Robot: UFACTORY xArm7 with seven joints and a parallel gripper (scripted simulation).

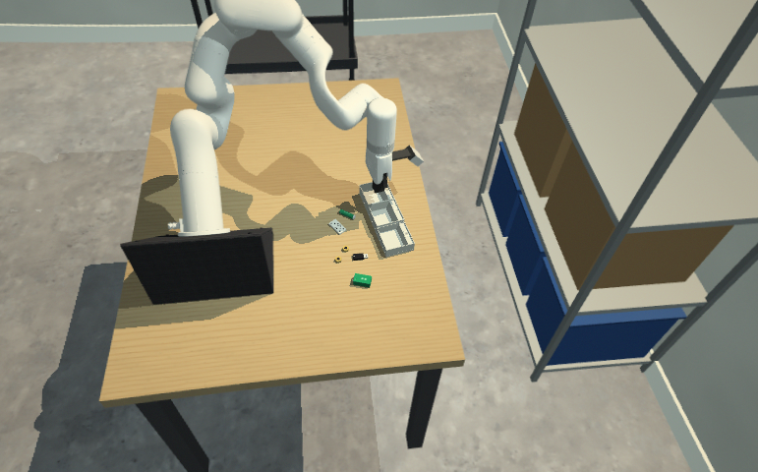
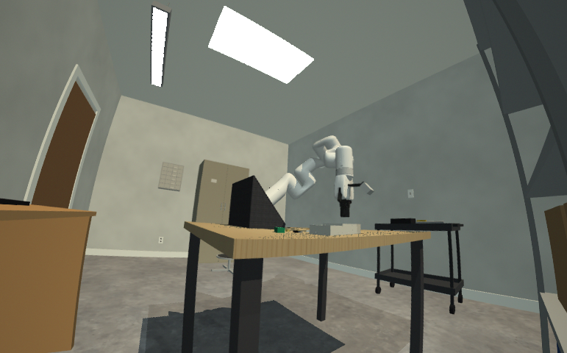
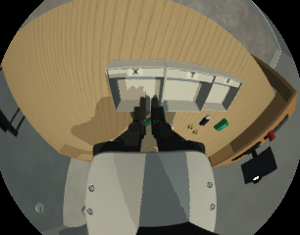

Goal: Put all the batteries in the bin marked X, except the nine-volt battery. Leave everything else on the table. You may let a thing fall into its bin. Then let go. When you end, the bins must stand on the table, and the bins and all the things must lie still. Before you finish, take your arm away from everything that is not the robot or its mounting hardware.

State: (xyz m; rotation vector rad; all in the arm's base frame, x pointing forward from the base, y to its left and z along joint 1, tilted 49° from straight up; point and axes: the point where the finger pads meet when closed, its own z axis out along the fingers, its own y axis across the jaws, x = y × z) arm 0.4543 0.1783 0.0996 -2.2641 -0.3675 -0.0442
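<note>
Now: hand 90 mm past the green cylindrical battery, 80 mm above it and 40 mm to the left of it. Also, from my hand: white die: 120 mm behind, 90 mm to the right, 80 mm below; nine-volt battery: 270 mm to the right, 80 mm below, 60 mm behind; black USB stick: 190 mm to the right, 80 mm below, 60 mm behind.
</note>
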